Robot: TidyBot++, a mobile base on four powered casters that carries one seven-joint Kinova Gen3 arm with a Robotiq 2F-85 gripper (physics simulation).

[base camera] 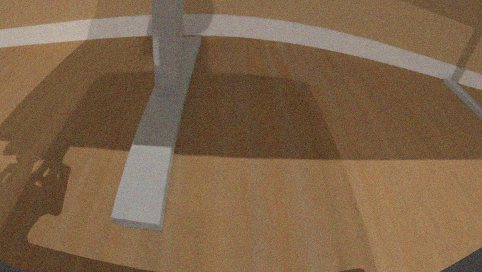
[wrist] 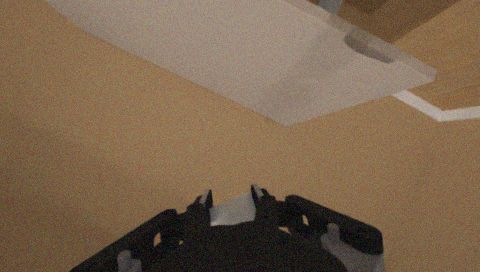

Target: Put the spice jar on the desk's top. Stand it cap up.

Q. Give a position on a desk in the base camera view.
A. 140,202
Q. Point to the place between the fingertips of the gripper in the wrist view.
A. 232,196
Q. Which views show the spice jar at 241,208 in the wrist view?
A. The wrist view only.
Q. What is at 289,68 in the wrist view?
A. A desk.
